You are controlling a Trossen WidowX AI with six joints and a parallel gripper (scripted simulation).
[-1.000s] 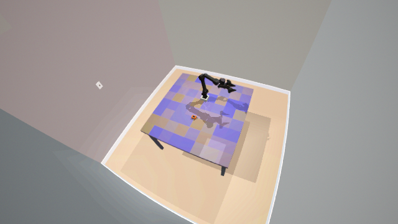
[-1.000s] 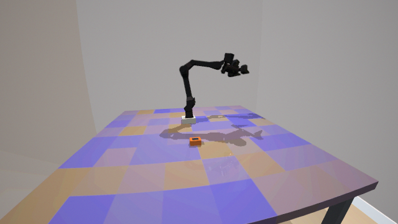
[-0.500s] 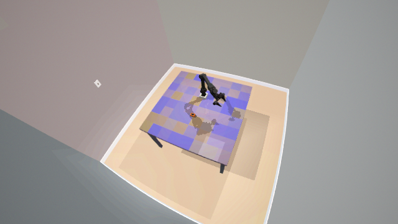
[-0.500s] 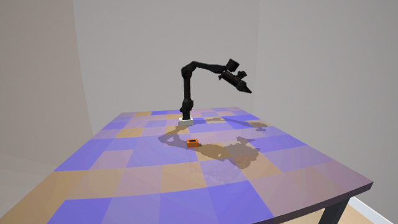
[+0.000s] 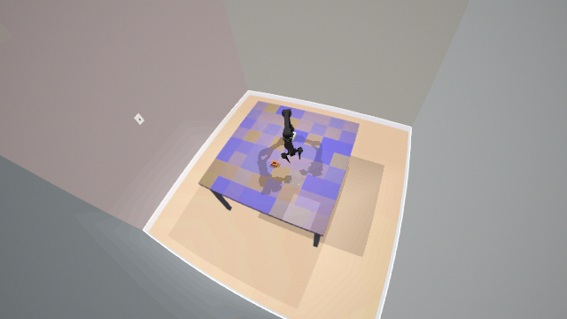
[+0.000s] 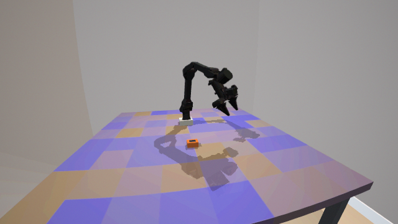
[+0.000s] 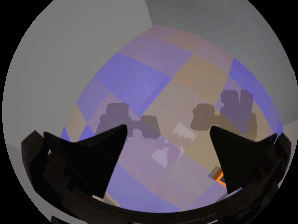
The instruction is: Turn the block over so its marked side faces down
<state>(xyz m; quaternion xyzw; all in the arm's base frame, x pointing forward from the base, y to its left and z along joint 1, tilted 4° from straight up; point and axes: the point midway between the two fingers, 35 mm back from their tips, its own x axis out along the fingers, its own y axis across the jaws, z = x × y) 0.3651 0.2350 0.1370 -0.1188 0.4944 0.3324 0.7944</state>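
My gripper tip is 10 mm short of the block, 230 mm to the left of it and 160 mm above it.
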